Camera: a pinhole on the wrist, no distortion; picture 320 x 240 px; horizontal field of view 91.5 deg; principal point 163.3 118.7 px. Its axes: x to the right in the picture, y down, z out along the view. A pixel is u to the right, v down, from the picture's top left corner.
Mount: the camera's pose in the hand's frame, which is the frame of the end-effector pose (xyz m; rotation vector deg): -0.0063 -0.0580 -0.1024 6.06 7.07 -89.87
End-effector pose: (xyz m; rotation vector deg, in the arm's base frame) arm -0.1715 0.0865 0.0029 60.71 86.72 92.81
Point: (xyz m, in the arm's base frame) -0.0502 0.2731 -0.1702
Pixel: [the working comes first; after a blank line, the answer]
In the camera's frame: 0.0818 0.0949 0.3113

204.3 166.2
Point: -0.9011 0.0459 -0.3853
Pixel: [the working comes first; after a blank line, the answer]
In the camera's frame: 0.4415 0.2564 -0.5051

behind the camera
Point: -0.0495 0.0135 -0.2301
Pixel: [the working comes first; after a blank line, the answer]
In the camera's frame: 0.1318 -0.1416 0.1993

266.4 7.9
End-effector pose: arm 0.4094 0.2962 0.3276 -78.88 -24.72 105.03
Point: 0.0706 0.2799 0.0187
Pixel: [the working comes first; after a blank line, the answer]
In the camera's frame: -0.4460 0.2259 0.2415

outside the picture
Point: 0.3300 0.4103 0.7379
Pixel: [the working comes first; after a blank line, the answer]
In the camera's frame: 0.2076 -0.1703 0.3732

250.0 47.6
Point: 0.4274 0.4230 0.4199
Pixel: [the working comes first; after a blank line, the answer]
In the camera's frame: 0.0696 0.0384 0.1537

233.9 157.6
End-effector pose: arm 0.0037 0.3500 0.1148 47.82 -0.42 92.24
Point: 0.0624 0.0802 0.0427
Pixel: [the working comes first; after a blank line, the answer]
In the camera's frame: -0.0685 -0.2633 0.1896

outside the picture
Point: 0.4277 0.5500 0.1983
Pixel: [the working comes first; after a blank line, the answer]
In the camera's frame: 0.2740 0.2271 0.3329

291.6 225.1
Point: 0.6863 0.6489 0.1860
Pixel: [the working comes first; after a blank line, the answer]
In the camera's frame: 0.5127 0.3108 0.4461

outside the picture
